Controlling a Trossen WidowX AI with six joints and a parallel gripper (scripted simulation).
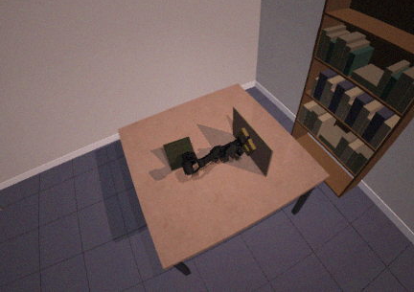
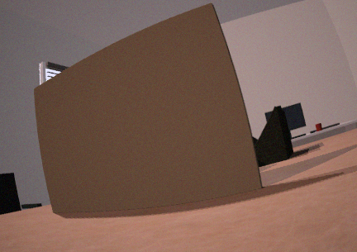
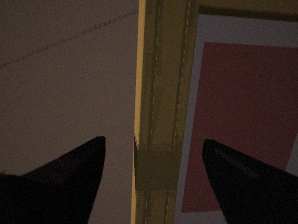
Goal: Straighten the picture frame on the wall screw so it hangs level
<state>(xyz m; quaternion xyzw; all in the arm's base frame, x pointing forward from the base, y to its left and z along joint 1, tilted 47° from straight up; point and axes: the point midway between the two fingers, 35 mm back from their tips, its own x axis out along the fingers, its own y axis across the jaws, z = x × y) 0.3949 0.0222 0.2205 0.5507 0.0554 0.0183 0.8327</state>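
My gripper tip is 50 mm above the picture frame and 20 mm to the right of it. Also, from my gripper tip: wall panel: 60 mm below, 10 mm to the left, 10 mm ahead.
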